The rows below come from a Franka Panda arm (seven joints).
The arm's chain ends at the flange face. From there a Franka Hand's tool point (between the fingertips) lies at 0.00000 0.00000 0.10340 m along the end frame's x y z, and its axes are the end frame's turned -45 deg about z.
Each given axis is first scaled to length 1.
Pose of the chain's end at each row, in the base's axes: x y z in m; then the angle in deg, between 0 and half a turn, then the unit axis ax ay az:
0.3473 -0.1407 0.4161 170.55 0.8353 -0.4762 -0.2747
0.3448 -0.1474 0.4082 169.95 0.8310 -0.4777 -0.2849
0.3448 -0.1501 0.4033 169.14 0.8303 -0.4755 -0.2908
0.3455 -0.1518 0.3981 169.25 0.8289 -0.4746 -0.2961
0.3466 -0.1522 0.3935 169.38 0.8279 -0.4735 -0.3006
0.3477 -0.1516 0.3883 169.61 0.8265 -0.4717 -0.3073
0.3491 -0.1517 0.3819 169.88 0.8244 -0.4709 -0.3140
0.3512 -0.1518 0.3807 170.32 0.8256 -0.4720 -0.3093
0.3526 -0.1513 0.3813 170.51 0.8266 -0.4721 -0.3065
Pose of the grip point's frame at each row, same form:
0.2921 -0.1280 0.3296 176.71 -0.9511 0.1199 0.2846
0.2876 -0.1345 0.3230 176.83 -0.9473 0.1229 0.2958
0.2861 -0.1379 0.3191 177.32 -0.9450 0.1210 0.3037
0.2860 -0.1390 0.3145 176.99 -0.9436 0.1208 0.3083
0.2866 -0.1388 0.3104 176.67 -0.9424 0.1202 0.3121
0.2868 -0.1373 0.3060 176.17 -0.9407 0.1191 0.3176
0.2874 -0.1363 0.3003 175.62 -0.9389 0.1192 0.3230
0.2906 -0.1362 0.2984 175.42 -0.9407 0.1198 0.3173
0.2925 -0.1357 0.2986 175.36 -0.9418 0.1195 0.3141

